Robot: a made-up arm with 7 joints.
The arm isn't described. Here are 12 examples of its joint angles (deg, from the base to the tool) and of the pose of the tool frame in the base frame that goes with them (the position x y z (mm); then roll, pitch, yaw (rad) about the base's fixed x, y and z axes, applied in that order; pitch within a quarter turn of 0, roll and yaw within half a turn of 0).
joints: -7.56 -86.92 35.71 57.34 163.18 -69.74 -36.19
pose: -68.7 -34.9 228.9 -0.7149 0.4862 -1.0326
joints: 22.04 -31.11 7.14 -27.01 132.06 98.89 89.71
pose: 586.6 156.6 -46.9 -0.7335 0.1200 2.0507
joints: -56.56 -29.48 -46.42 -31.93 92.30 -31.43 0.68
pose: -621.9 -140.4 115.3 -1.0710 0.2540 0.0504
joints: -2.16 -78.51 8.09 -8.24 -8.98 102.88 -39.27
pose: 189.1 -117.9 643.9 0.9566 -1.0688 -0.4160
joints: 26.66 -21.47 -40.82 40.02 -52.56 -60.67 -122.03
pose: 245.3 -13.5 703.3 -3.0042 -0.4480 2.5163
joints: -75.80 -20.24 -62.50 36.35 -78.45 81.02 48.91
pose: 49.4 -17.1 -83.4 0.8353 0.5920 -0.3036
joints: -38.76 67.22 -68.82 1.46 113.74 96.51 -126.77
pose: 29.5 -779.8 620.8 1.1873 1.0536 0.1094
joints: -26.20 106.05 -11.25 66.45 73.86 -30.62 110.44
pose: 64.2 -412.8 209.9 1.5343 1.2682 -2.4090
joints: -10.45 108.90 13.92 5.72 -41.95 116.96 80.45
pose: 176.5 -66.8 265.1 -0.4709 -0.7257 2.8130
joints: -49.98 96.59 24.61 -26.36 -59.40 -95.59 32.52
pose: -135.8 -424.1 463.3 -0.7159 0.3357 -0.8703
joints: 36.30 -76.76 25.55 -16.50 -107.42 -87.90 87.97
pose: 7.1 18.5 170.2 2.9297 0.0221 0.6137
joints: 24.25 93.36 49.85 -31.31 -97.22 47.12 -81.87
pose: 68.7 -577.6 473.8 -0.8540 0.0354 1.1364
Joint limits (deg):
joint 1: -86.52..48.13
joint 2: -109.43..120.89
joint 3: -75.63..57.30
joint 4: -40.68..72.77
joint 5: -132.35..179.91
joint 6: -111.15..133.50
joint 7: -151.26..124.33
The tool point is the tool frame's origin. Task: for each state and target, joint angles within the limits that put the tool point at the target. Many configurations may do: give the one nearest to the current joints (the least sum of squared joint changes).
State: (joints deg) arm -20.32 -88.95 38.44 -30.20 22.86 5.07 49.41
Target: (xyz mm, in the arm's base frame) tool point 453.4 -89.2 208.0
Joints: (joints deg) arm -62.83 -79.10 55.99 -18.53 18.26 13.05 50.63
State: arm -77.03 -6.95 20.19 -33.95 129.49 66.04 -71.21
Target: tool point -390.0 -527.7 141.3
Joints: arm -79.81 22.60 0.66 -9.32 146.53 58.75 -69.27
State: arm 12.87 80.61 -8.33 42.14 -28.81 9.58 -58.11
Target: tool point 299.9 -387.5 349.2
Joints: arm 29.61 108.21 -30.31 41.81 -20.44 20.29 -53.81
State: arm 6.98 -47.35 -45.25 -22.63 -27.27 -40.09 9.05
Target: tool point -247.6 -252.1 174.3
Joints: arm 6.86 -38.44 -60.63 -32.16 -34.68 -42.31 7.83
